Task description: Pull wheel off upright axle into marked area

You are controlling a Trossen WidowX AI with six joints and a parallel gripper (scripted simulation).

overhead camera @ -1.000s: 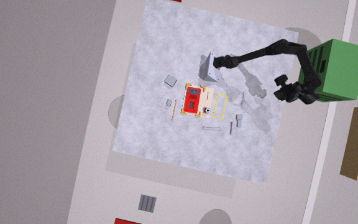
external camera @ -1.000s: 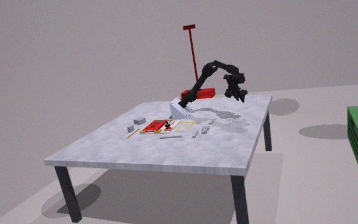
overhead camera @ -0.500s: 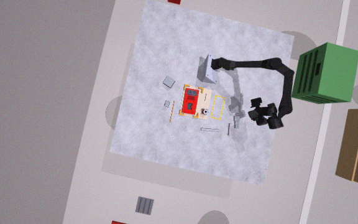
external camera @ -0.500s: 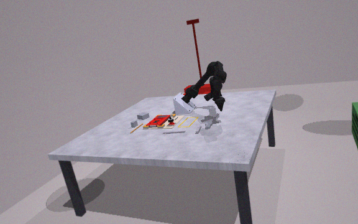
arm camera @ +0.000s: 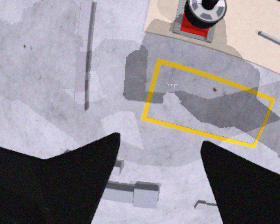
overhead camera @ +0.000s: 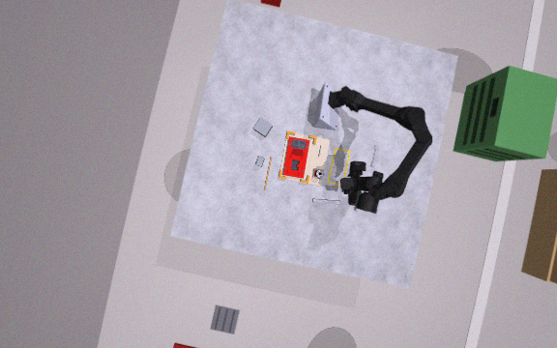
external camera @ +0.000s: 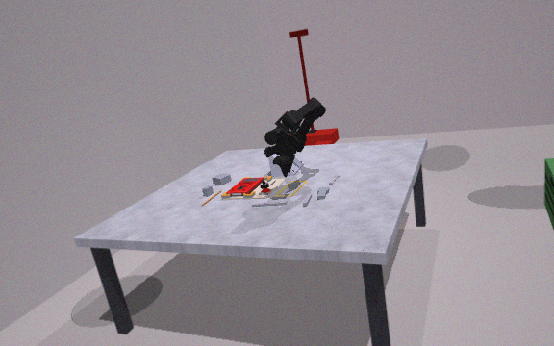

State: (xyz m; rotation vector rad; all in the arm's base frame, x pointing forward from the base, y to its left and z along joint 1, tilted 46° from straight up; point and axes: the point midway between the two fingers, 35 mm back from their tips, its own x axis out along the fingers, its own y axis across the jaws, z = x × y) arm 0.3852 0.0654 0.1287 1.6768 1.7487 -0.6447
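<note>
Right now the wheel is 2 cm behind my gripper tip, 13 cm to the right of it and 5 cm below it. From my gripper tip the other things lie so: black axle: 2 cm behind, 12 cm to the right, 6 cm below.
</note>
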